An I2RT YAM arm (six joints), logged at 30 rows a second.
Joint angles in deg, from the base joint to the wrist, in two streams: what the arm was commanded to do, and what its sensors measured. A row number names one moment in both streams.
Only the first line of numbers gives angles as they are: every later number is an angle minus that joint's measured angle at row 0.
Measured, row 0: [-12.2, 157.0, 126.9, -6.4, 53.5, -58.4]
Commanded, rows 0 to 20: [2.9, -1.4, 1.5, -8.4, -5.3, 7.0]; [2.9, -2.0, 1.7, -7.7, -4.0, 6.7]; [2.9, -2.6, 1.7, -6.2, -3.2, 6.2]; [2.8, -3.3, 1.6, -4.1, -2.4, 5.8]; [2.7, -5.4, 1.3, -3.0, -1.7, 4.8]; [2.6, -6.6, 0.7, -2.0, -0.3, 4.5]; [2.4, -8.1, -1.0, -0.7, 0.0, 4.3]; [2.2, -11.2, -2.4, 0.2, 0.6, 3.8]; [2.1, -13.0, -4.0, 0.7, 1.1, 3.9]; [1.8, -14.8, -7.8, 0.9, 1.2, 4.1]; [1.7, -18.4, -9.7, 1.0, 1.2, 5.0]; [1.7, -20.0, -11.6, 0.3, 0.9, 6.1]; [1.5, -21.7, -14.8, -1.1, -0.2, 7.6]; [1.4, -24.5, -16.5, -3.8, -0.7, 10.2]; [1.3, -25.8, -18.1, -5.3, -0.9, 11.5]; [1.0, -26.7, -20.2, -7.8, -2.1, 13.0]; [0.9, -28.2, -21.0, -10.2, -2.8, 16.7]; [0.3, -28.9, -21.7, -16.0, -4.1, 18.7]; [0.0, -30.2, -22.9, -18.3, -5.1, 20.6]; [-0.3, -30.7, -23.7, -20.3, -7.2, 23.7]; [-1.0, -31.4, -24.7, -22.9, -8.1, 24.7]
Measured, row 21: [0.9, -26.6, -20.9, -10.4, -2.9, 13.9]
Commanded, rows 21 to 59: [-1.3, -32.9, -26.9, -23.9, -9.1, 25.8]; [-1.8, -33.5, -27.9, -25.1, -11.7, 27.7]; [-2.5, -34.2, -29.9, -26.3, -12.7, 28.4]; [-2.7, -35.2, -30.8, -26.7, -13.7, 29.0]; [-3.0, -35.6, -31.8, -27.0, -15.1, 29.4]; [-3.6, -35.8, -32.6, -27.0, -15.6, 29.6]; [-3.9, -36.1, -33.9, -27.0, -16.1, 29.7]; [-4.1, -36.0, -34.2, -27.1, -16.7, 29.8]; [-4.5, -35.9, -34.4, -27.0, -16.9, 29.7]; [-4.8, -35.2, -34.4, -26.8, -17.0, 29.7]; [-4.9, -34.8, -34.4, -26.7, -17.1, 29.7]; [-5.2, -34.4, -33.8, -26.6, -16.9, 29.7]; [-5.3, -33.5, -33.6, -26.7, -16.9, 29.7]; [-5.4, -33.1, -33.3, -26.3, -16.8, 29.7]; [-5.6, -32.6, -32.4, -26.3, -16.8, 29.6]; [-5.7, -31.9, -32.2, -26.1, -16.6, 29.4]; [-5.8, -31.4, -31.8, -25.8, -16.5, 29.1]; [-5.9, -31.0, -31.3, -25.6, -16.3, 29.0]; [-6.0, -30.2, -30.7, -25.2, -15.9, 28.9]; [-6.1, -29.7, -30.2, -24.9, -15.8, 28.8]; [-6.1, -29.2, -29.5, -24.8, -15.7, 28.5]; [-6.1, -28.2, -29.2, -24.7, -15.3, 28.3]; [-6.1, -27.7, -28.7, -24.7, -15.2, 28.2]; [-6.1, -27.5, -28.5, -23.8, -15.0, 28.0]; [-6.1, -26.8, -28.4, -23.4, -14.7, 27.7]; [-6.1, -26.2, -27.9, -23.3, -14.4, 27.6]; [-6.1, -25.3, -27.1, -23.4, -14.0, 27.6]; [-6.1, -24.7, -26.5, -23.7, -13.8, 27.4]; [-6.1, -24.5, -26.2, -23.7, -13.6, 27.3]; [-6.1, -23.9, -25.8, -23.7, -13.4, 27.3]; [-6.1, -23.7, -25.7, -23.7, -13.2, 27.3]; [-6.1, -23.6, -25.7, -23.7, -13.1, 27.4]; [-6.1, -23.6, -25.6, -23.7, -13.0, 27.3]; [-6.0, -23.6, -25.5, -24.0, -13.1, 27.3]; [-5.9, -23.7, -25.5, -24.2, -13.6, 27.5]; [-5.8, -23.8, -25.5, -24.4, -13.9, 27.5]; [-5.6, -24.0, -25.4, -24.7, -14.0, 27.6]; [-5.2, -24.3, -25.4, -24.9, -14.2, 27.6]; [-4.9, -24.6, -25.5, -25.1, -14.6, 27.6]
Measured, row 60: [-5.8, -23.9, -27.2, -24.7, -13.1, 26.8]
